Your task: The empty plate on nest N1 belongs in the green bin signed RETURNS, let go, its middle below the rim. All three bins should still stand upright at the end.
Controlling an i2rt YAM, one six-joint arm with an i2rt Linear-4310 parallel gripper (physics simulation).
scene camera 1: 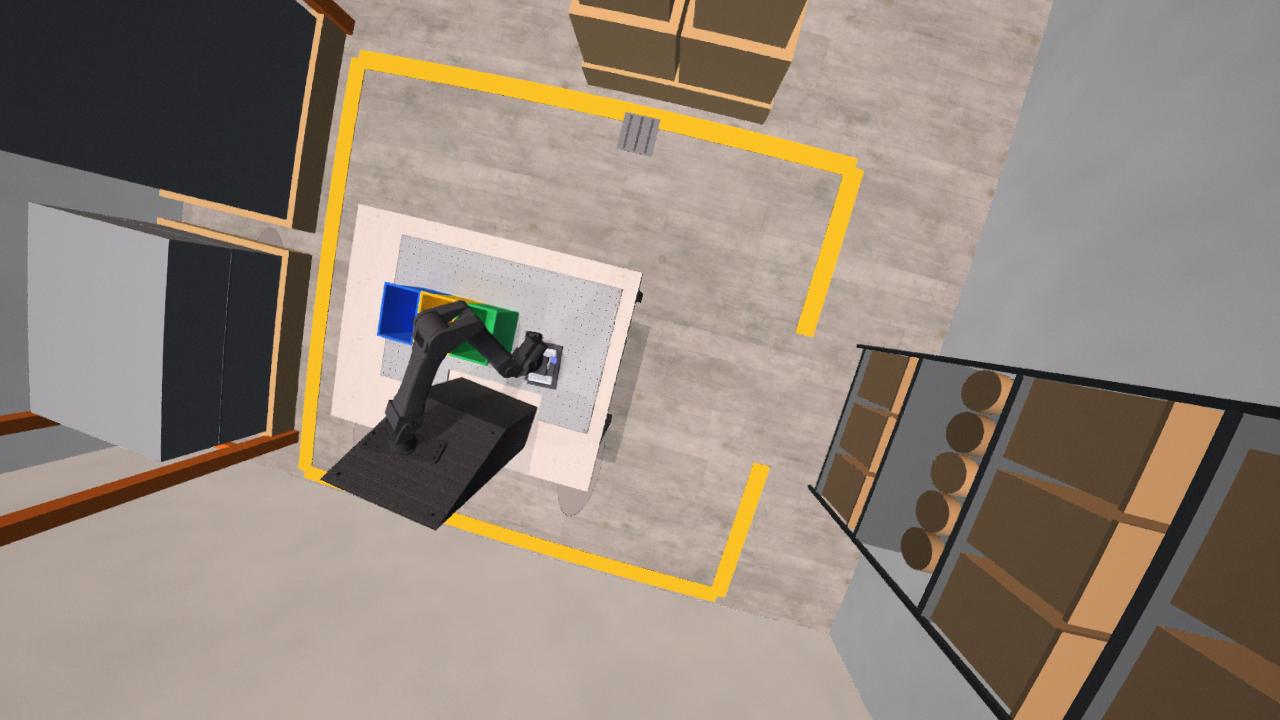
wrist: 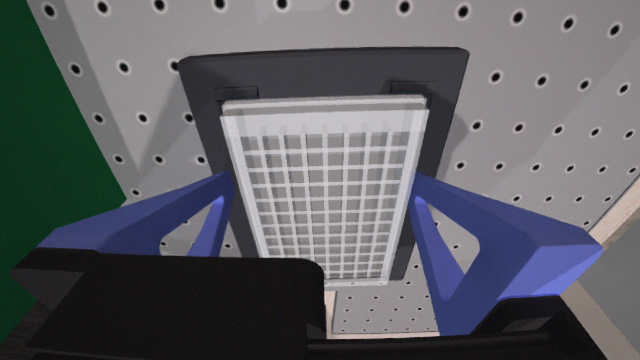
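Pixels of known places: gripper, fingertip midpoint: [wrist: 319, 180]; arm's base, origin of the base link: [scene camera 1: 404, 446].
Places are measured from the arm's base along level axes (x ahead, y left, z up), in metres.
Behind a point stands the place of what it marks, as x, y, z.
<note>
A clear, gridded empty plate [wrist: 325, 175] @(0.203, -0.269, -0.363) lies in a dark nest [wrist: 325, 72] @(0.244, -0.279, -0.377) on the pegboard; in the scene view the plate [scene camera 1: 539, 377] @(0.128, -0.253, -0.364) is small and partly hidden by the arm. My gripper [wrist: 319, 180] @(0.191, -0.264, -0.377) [scene camera 1: 547, 362] @(0.191, -0.264, -0.377) is open, its blue fingers on either side of the plate's long edges, with no clear grip on it. How high the fingertips are against the plate is hard to tell. The green bin [scene camera 1: 503, 329] @(0.305, -0.164, -0.289) stands left of the nest in the scene view, partly behind the arm; its dark green wall [wrist: 45, 165] @(0.243, -0.147, -0.358) shows at the left of the wrist view. Its sign is not readable.
The blue bin [scene camera 1: 398, 313] @(0.366, 0.211, -0.281) and the yellow bin [scene camera 1: 429, 300] @(0.405, 0.066, -0.246) stand upright in a row with the green bin, the arm passing over part of the row. The pegboard [scene camera 1: 572, 304] @(0.388, -0.378, -0.389) lies on the pale table [scene camera 1: 358, 385] @(0.087, 0.519, -0.402). The dark arm base block [scene camera 1: 429, 474] @(-0.059, -0.091, 0.035) stands at the table's edge.
</note>
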